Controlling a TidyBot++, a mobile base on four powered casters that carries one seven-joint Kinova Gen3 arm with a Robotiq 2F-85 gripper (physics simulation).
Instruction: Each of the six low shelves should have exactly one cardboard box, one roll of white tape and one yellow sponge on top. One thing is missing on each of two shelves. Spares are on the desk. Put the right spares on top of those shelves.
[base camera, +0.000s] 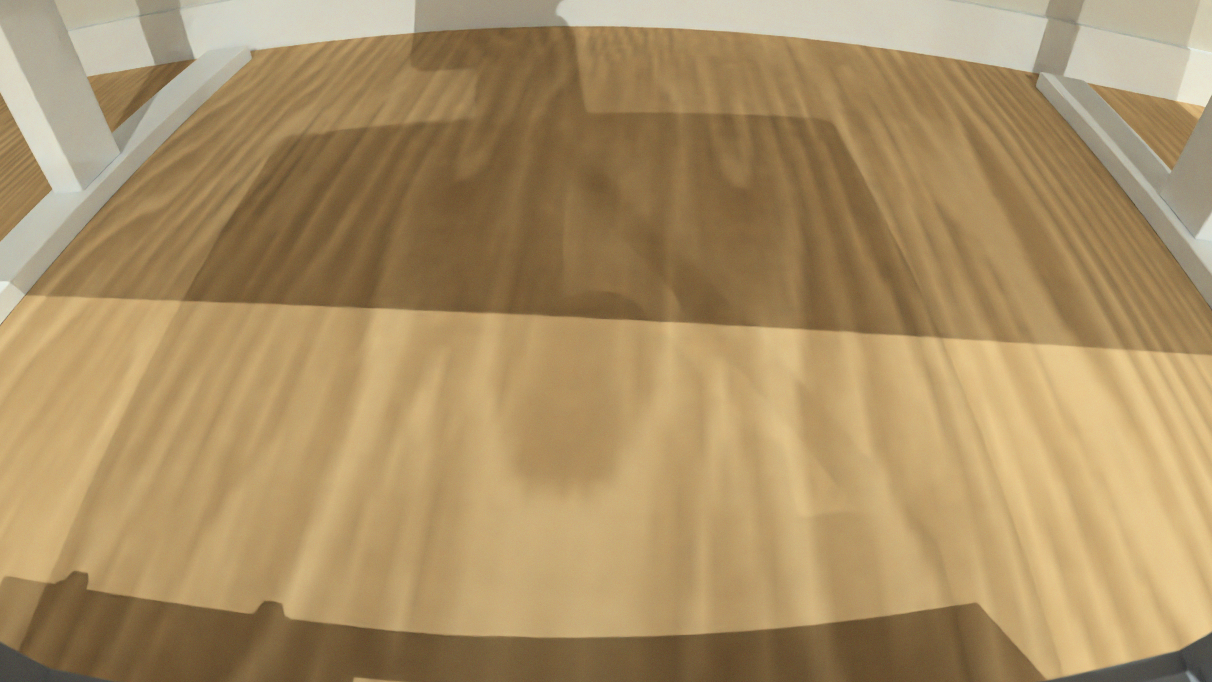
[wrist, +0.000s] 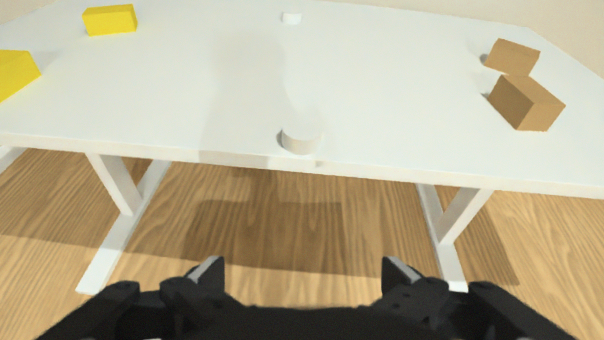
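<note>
My gripper (wrist: 303, 274) is open and empty in the wrist view, with wooden floor showing between its fingertips. Beyond it stands the white desk (wrist: 150, 100). A white tape roll (wrist: 301, 140) lies near the desk's front edge, and another white tape roll (wrist: 291, 18) lies near the back edge. A yellow sponge (wrist: 110, 20) lies at the back left, and a second yellow sponge (wrist: 16, 72) is partly cut off at the left edge. Two cardboard boxes, one (wrist: 512, 56) behind the other (wrist: 527, 104), are at the right. The low shelves do not show in either view.
The desk's left leg (wrist: 116, 185) and right leg (wrist: 461, 215) stand on long floor bars. The base camera shows the left floor bar (base camera: 182, 101), the right floor bar (base camera: 1110, 139) and a white baseboard (base camera: 720, 16) behind. Shadows lie across the wooden floor (base camera: 593, 551).
</note>
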